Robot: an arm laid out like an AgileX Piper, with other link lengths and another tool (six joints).
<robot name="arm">
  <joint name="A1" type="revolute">
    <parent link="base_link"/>
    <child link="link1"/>
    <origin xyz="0 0 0.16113" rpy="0 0 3.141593"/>
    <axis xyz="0 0 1"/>
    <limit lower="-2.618" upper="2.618"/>
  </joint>
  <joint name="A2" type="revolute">
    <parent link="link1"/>
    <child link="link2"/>
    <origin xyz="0 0 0" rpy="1.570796 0 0"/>
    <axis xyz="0 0 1"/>
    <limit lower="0" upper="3.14"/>
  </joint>
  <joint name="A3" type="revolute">
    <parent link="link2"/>
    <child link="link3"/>
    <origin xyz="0.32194 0.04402 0" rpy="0 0 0"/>
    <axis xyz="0 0 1"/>
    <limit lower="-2.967" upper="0"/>
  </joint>
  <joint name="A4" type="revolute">
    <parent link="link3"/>
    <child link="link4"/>
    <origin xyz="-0.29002 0.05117 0" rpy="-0.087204 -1.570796 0"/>
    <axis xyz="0 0 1"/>
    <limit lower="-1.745" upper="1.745"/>
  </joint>
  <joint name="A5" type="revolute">
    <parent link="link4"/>
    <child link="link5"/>
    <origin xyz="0 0 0" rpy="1.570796 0 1.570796"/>
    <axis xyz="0 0 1"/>
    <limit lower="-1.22" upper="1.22"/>
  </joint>
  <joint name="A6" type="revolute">
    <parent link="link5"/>
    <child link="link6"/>
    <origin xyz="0 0.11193 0" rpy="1.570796 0 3.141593"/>
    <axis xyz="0 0 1"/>
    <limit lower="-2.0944" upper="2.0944"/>
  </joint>
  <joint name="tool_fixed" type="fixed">
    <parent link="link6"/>
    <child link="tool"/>
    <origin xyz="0.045 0.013 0.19" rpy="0 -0.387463 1.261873"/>
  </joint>
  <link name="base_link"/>
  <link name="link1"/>
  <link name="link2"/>
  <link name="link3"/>
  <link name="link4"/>
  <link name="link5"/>
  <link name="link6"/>
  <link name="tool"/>
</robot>
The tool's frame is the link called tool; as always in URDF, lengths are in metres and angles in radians.
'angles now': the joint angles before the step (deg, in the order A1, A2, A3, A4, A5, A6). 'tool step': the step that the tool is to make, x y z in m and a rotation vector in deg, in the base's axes. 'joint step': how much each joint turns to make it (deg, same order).
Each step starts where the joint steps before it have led.
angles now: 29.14, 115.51, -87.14, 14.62, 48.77, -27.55
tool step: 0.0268, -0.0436, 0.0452, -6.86, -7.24, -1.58
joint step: 0.00, -4.75, -1.97, -12.75, 3.00, 6.78
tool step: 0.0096, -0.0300, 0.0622, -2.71, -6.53, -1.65
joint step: -0.01, -6.60, -1.10, -7.07, 3.39, 3.40
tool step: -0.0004, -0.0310, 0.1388, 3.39, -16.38, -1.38
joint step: 0.02, -15.61, 0.35, -6.09, -0.49, 1.95
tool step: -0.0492, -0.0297, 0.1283, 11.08, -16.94, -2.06
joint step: -0.01, -19.82, 6.61, -2.05, -6.33, 4.77
